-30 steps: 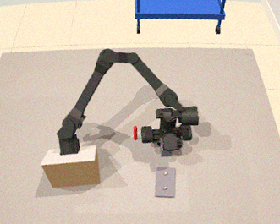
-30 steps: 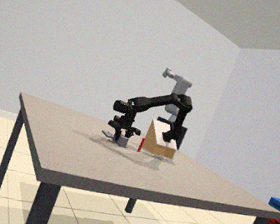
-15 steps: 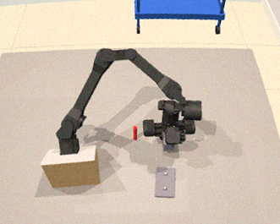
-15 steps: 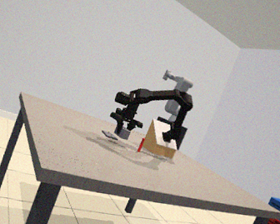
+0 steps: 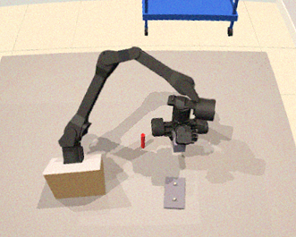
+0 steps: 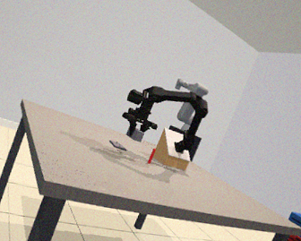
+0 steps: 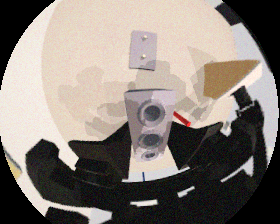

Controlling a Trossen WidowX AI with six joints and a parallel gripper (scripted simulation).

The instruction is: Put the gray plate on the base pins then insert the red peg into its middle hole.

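Now: the red peg 120 mm behind my gripper tip, 60 mm below it and 50 mm to the left of it. Round my gripper tip: gray plate: 30 mm above.
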